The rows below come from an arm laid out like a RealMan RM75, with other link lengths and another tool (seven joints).
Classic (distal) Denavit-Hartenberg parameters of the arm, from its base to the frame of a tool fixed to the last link. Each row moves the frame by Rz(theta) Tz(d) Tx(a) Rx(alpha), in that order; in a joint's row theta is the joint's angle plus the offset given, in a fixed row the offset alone. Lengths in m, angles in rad.
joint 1: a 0; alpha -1.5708; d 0.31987; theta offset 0
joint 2: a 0; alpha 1.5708; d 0; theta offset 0
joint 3: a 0; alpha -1.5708; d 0.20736; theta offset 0
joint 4: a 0; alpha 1.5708; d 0; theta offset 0
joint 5: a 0; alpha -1.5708; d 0.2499; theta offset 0
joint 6: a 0; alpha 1.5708; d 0; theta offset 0
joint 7: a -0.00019; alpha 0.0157; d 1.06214; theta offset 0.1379
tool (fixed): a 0; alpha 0; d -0.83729; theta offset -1.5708
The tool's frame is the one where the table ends.
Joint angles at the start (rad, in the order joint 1, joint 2, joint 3, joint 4, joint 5, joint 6, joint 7):
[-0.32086 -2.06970 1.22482 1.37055 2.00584 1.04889 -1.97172]
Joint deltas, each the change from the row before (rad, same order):
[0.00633 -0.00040 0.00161 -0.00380 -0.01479 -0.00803 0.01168]
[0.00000 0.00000 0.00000 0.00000 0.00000 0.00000 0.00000]
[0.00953 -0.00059 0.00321 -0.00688 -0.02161 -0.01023 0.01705]
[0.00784 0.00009 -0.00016 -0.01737 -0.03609 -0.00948 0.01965]
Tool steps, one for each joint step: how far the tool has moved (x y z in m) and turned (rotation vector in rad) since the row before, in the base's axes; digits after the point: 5 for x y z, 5 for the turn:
[-0.00095 0.00001 0.00012 0.00609 -0.00736 -0.00174]
[0.00000 0.00000 0.00000 0.00000 0.00000 0.00000]
[-0.00182 -0.00044 -0.00052 0.00633 -0.01067 -0.00139]
[-0.00214 -0.00035 -0.00077 0.00479 -0.02517 0.00311]

